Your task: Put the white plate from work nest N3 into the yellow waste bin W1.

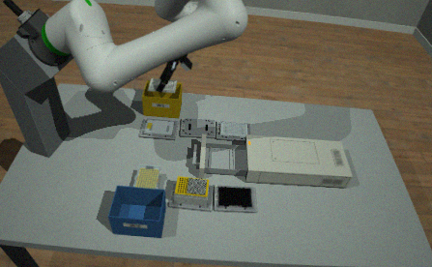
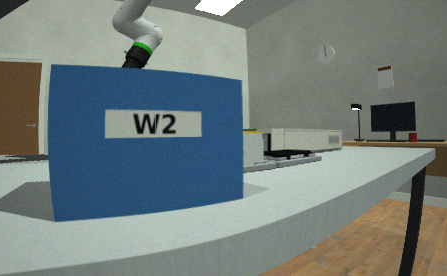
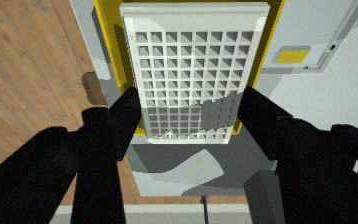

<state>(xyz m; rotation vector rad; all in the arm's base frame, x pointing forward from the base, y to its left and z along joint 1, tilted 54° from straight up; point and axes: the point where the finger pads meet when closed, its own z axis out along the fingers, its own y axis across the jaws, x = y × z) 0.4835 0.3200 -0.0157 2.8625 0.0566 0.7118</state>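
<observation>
Now: hand 130 mm above the yellow waste bin W1. The rest, counted from my hand: drawer 320 mm ahead, 330 mm to the right, 130 mm below; white plate 20 mm below; yellow tip box 170 mm ahead, 520 mm to the right, 110 mm below.
</observation>
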